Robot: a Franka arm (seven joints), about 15 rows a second.
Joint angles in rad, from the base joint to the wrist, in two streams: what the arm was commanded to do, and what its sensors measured. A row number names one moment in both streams.
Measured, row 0: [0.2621 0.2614 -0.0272 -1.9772 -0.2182 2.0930 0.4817]
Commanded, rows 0 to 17: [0.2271 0.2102 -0.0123 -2.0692 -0.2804 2.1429 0.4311]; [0.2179 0.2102 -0.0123 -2.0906 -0.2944 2.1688 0.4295]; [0.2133 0.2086 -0.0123 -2.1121 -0.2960 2.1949 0.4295]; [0.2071 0.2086 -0.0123 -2.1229 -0.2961 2.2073 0.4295]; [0.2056 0.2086 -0.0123 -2.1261 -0.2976 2.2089 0.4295]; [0.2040 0.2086 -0.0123 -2.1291 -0.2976 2.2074 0.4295]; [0.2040 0.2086 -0.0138 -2.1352 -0.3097 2.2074 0.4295]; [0.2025 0.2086 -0.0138 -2.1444 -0.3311 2.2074 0.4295]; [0.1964 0.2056 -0.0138 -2.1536 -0.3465 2.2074 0.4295]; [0.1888 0.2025 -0.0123 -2.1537 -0.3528 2.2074 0.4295]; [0.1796 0.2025 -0.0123 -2.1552 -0.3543 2.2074 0.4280]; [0.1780 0.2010 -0.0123 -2.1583 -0.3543 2.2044 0.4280]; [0.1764 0.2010 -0.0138 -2.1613 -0.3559 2.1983 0.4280]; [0.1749 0.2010 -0.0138 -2.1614 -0.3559 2.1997 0.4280]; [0.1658 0.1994 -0.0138 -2.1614 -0.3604 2.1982 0.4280]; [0.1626 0.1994 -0.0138 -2.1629 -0.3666 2.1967 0.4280]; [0.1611 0.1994 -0.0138 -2.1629 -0.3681 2.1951 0.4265]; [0.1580 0.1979 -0.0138 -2.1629 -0.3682 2.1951 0.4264]
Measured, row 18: [0.1832 0.2309 -0.0270 -2.1301 -0.3414 2.1833 0.4464]
